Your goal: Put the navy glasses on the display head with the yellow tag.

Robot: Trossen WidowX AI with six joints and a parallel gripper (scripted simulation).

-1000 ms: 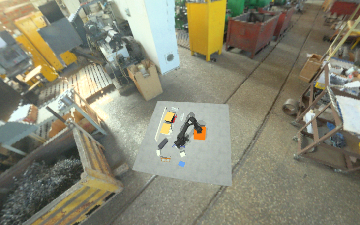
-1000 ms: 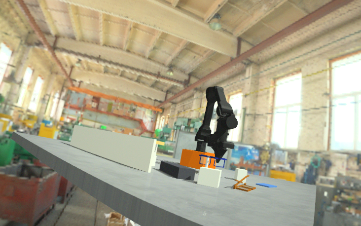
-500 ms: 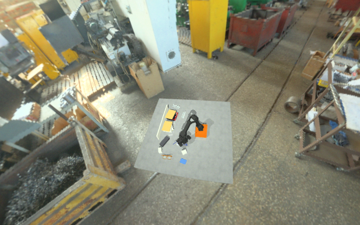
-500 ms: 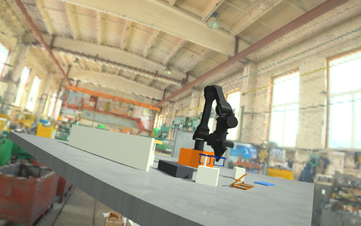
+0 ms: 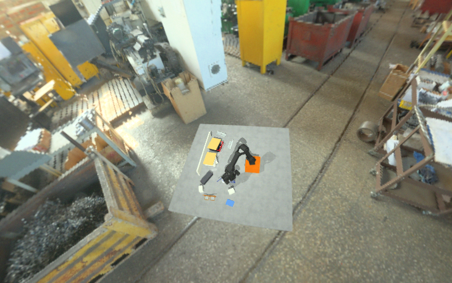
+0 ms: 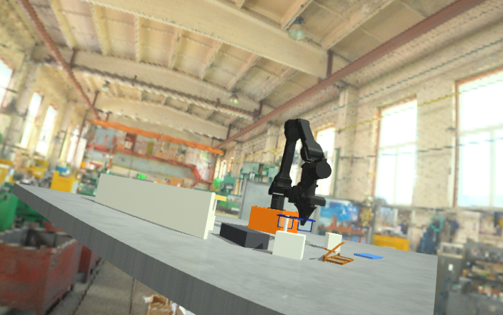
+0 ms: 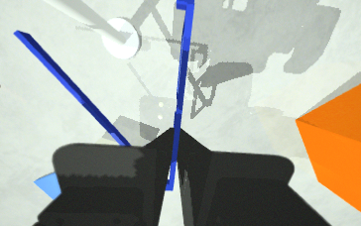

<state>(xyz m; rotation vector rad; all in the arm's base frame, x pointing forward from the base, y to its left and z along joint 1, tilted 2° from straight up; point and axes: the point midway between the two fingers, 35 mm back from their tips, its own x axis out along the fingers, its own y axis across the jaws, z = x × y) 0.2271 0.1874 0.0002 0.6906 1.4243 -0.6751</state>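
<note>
My gripper tip is 110 mm short of the white peg, 40 mm above it and 20 mm to the left of it. Also, from my gripper tip: blue pad 230 mm to the left, 60 mm below, 30 mm ahead; then dark box 310 mm ahead, 60 mm to the right, 40 mm below; then long white wall 400 mm to the right, 350 mm ahead.
</note>
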